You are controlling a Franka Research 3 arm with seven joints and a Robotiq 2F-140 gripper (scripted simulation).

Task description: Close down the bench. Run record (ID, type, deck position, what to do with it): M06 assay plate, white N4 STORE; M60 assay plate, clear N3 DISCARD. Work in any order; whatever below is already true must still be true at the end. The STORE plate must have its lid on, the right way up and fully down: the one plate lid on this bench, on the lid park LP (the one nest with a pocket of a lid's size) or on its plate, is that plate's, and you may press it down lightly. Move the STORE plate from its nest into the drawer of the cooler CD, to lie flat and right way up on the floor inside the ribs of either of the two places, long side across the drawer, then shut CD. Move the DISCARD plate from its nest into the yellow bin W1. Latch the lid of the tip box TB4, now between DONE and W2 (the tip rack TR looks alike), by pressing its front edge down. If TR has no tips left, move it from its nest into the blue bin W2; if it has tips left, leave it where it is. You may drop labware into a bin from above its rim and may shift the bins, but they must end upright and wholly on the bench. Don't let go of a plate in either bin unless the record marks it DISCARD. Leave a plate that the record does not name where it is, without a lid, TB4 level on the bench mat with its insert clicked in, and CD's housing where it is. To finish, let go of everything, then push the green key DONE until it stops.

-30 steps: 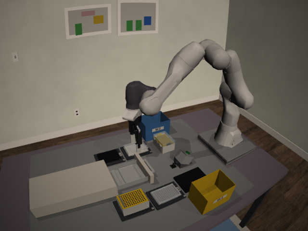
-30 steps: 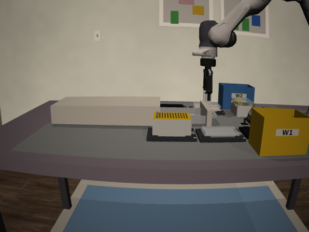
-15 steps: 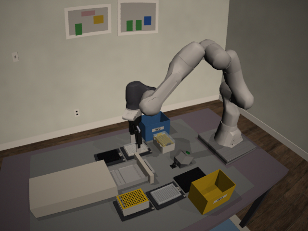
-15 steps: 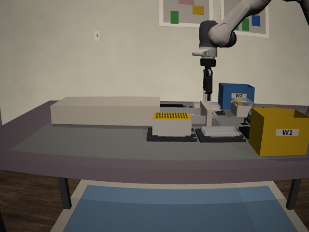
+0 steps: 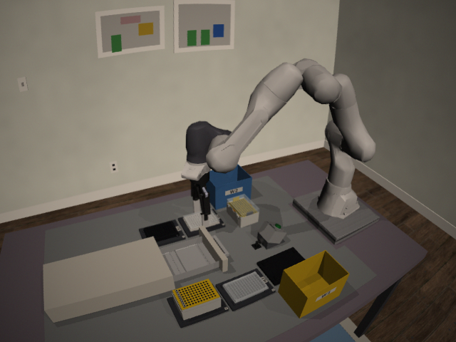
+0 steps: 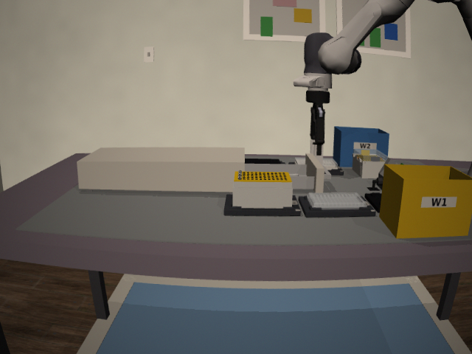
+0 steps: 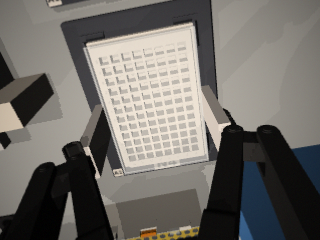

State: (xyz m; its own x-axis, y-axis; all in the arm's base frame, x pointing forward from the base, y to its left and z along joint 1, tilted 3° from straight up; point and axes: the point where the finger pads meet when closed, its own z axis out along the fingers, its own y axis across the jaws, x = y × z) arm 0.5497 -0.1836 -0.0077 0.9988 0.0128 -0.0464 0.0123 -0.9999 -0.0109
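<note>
Right now the white plate is 30 mm below my hand. From my hand the other things lie so: blue bin W2 (180 mm behind, 130 mm to the right, 10 mm below); black plate (180 mm ahead, 10 mm to the left, 30 mm below); tip box TB4 (170 mm behind, 30 mm to the left, 10 mm below).
</note>
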